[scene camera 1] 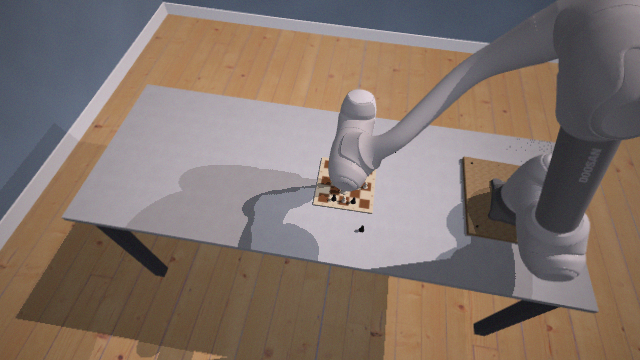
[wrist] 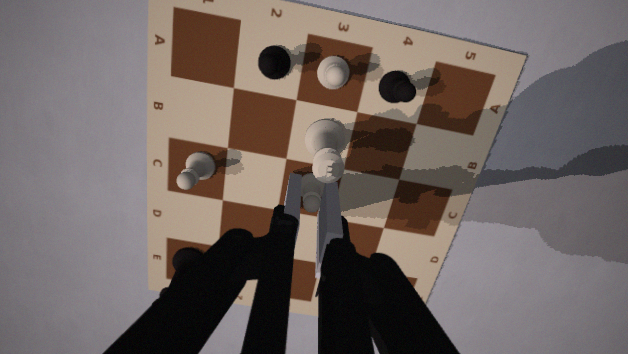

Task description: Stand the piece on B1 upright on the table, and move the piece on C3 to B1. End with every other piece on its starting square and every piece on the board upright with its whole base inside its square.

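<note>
My gripper is shut on the white pawn at C3 in the wrist view; the fingers stand on both sides of it. The arm hides them in the scene view. The pawn's base is over the C3 square and partly hidden by the fingers. Square B1 is bare. A small black piece stands on the table in front of the board. A tall white piece stands on B3, its top close to the right fingertip.
In the wrist view, black pieces stand on A2 and A4, with a white pawn on A3 between them. Another white pawn stands on C1. A black piece on E1 is partly hidden by the gripper.
</note>
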